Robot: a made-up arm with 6 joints.
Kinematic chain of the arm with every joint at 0, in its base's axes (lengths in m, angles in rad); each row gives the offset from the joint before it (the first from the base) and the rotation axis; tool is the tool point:
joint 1: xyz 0 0 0.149 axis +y
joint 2: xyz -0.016 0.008 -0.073 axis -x
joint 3: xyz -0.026 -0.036 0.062 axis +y
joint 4: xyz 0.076 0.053 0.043 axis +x
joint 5: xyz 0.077 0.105 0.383 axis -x
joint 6: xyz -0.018 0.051 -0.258 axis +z
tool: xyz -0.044 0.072 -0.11
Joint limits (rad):
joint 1: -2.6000..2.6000
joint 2: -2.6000..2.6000
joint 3: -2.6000..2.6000
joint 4: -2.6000..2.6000
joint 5: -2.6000..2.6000
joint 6: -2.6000..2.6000
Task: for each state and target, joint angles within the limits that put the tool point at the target. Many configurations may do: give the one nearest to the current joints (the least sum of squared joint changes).
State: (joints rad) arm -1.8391 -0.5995 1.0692 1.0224 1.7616 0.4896
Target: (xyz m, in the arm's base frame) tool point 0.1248 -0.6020 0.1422
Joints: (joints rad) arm -1.6780 -0.0961 1.1155 1.3109 2.3963 0.6080
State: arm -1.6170 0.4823 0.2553 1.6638 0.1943 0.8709
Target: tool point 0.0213 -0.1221 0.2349
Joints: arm -1.9814 0.6055 -0.4374 1.6646 1.0274 1.0766
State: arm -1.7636 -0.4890 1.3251 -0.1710 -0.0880 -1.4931
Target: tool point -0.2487 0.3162 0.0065
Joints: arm -1.9552 -1.1434 1.5120 -0.4694 -0.6310 -1.3288
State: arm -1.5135 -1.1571 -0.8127 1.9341 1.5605 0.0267
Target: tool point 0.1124 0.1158 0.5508
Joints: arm -1.8869 -1.2761 -0.8677 2.2551 1.9561 0.0091
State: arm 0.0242 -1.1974 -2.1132 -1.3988 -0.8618 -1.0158
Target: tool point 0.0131 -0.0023 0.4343
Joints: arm -0.1352 -0.6345 -2.0441 -1.0329 -0.1585 -0.8663
